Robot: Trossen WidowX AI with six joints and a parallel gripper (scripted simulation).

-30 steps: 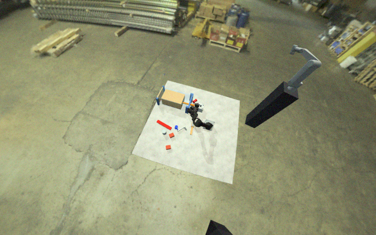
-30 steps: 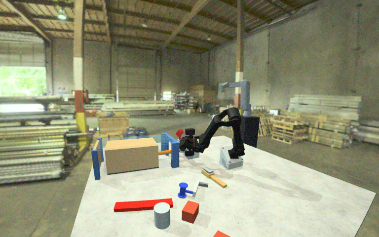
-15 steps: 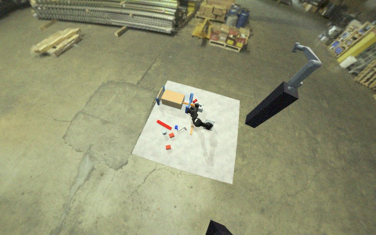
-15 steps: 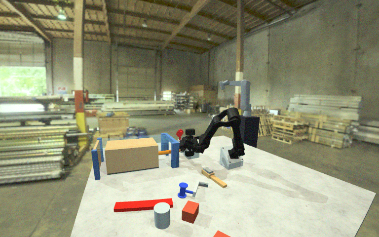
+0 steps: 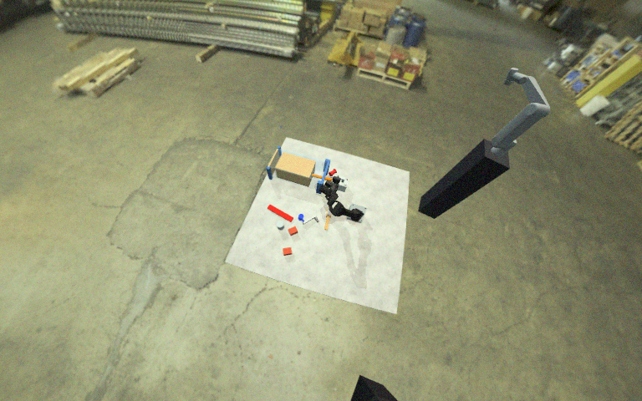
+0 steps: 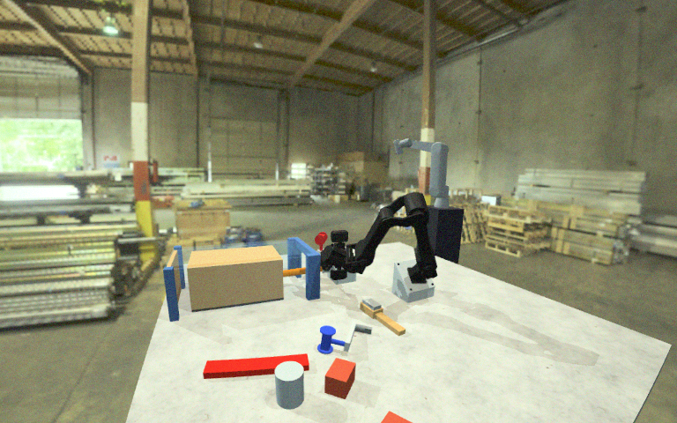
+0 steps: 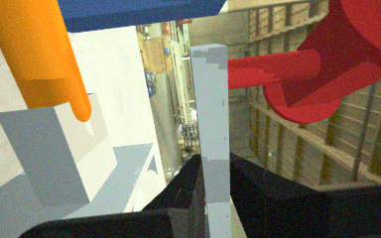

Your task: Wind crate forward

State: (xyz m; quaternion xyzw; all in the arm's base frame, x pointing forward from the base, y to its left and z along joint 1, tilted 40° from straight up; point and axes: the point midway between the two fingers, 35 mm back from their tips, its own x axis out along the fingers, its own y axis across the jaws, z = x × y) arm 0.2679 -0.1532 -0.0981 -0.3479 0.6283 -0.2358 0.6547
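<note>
Now: the red knob 5 cm ahead of my gripper tip, 2 cm to the left of it and 4 cm above it. From my gripper tip the other things lie so: red-knobbed winch handle: 1 cm ahead, 1 cm to the left, 1 cm above; then blue frame: 11 cm ahead, 2 cm to the left, 3 cm below; then grey winch: 6 cm behind, 1 cm to the right, 10 cm below.
</note>
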